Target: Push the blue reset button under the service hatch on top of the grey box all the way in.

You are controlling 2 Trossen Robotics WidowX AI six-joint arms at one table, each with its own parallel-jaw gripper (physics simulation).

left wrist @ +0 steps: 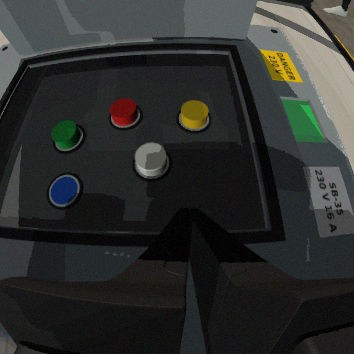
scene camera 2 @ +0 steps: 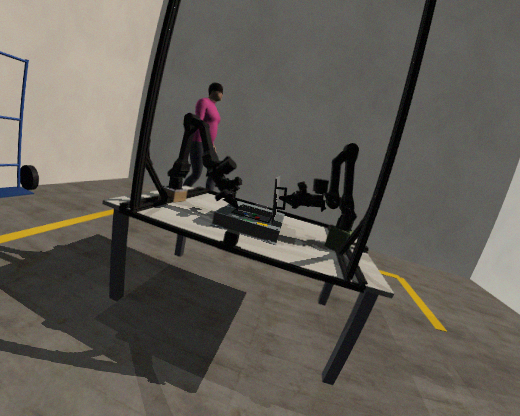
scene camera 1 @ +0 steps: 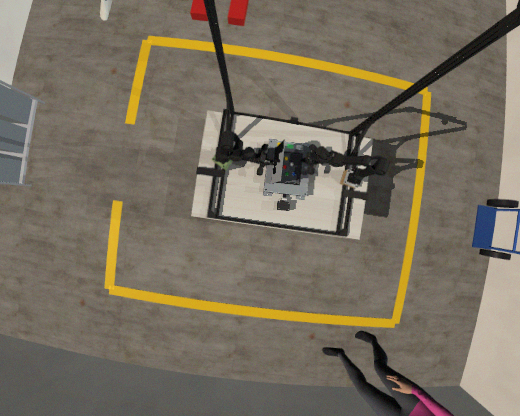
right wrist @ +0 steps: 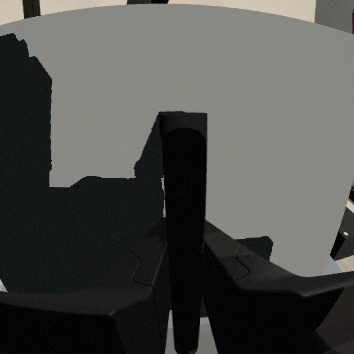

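The blue button (left wrist: 64,190) sits flush in its ring at the lower left of the recessed panel in the left wrist view. The green (left wrist: 66,134), red (left wrist: 124,112), yellow (left wrist: 194,115) and white (left wrist: 151,158) buttons stand proud of the panel. The left gripper (left wrist: 189,214) (scene camera 2: 235,204) is shut and empty, its tips to the right of the blue button and apart from it. The hatch (left wrist: 135,20) (right wrist: 275,125) stands upright, open on the grey box (scene camera 1: 285,189) (scene camera 2: 247,228). The right gripper (right wrist: 185,235) is shut on the hatch's black handle (right wrist: 185,165).
A green light (left wrist: 303,120), a yellow danger label (left wrist: 281,66) and a grey SB-35 label (left wrist: 331,200) lie on the box's top at the right. A black frame (scene camera 2: 240,255) surrounds the table. A tan block (scene camera 2: 176,195) and a green block (scene camera 2: 338,237) stand near the arm bases.
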